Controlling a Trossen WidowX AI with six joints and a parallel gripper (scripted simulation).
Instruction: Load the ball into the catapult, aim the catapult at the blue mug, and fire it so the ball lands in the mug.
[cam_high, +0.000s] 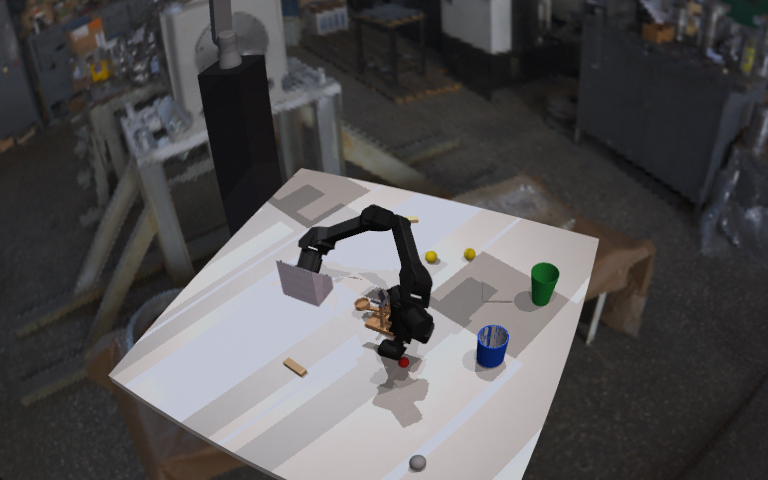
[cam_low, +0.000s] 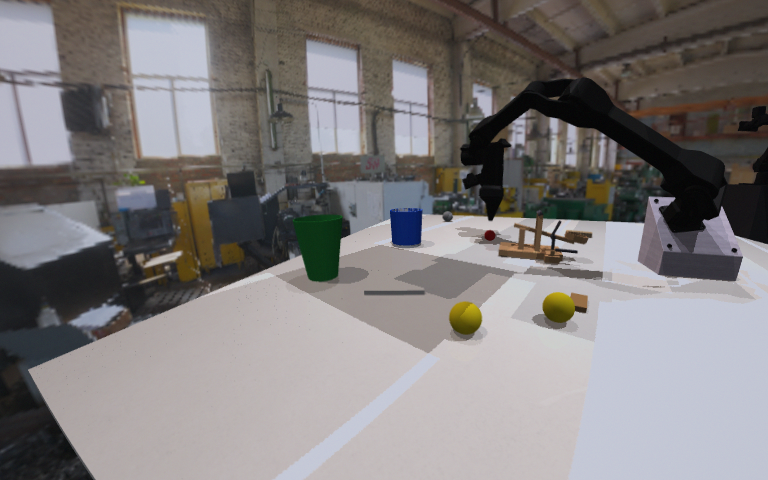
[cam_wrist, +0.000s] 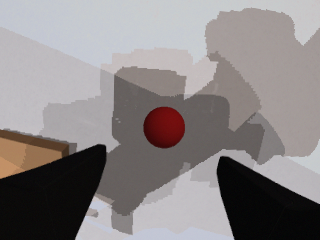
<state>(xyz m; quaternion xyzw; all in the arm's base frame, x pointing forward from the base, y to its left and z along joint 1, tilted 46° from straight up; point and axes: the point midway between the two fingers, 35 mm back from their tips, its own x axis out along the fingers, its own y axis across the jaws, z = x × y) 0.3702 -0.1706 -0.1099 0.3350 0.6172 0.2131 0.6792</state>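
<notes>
Now: the red ball 50 mm below my gripper tip. The rest, counted from my gripper tip: wooden catapult 170 mm to the left, 120 mm behind, 10 mm below; then blue mug 240 mm ahead, 80 mm to the left, 40 mm below; then grey ball 330 mm to the right, 140 mm ahead, 40 mm below.
</notes>
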